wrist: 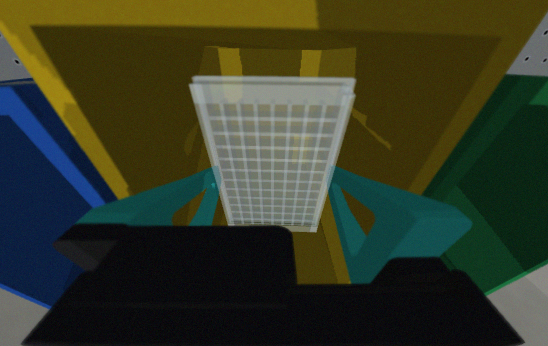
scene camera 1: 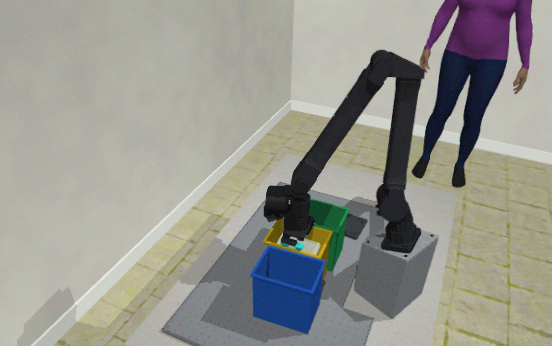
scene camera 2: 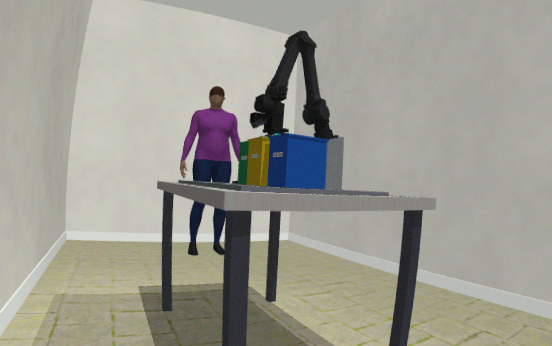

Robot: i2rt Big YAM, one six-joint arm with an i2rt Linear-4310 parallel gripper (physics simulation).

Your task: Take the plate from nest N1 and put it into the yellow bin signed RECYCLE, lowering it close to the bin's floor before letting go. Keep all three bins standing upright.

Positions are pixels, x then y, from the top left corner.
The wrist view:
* gripper: 273,172
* green bin: 488,176
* yellow bin: 120,83
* blue bin: 56,184
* plate: 273,142
